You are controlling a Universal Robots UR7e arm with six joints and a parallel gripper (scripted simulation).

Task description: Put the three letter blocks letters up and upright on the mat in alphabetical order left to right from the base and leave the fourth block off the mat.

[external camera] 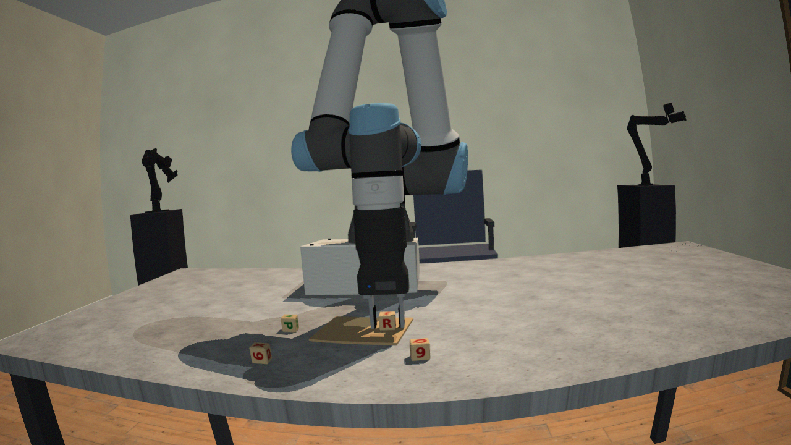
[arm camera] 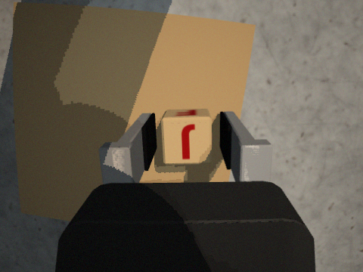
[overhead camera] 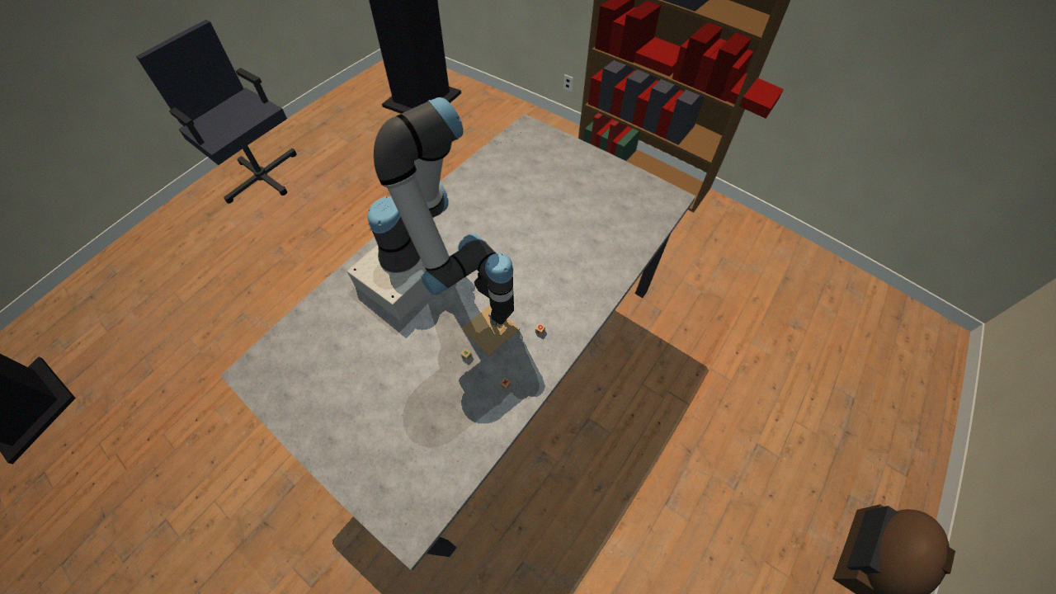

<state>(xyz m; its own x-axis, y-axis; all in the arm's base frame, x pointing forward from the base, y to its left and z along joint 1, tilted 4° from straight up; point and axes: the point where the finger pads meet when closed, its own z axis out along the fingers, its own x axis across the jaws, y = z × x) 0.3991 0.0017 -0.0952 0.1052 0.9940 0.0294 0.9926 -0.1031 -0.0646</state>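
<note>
Right now the tan mat is 4 cm to the right of my hand and 2 cm below it. Round my hand: X block: 15 cm ahead, 19 cm to the right, 1 cm below; Q block: 14 cm ahead, 4 cm to the left, 1 cm below.
</note>
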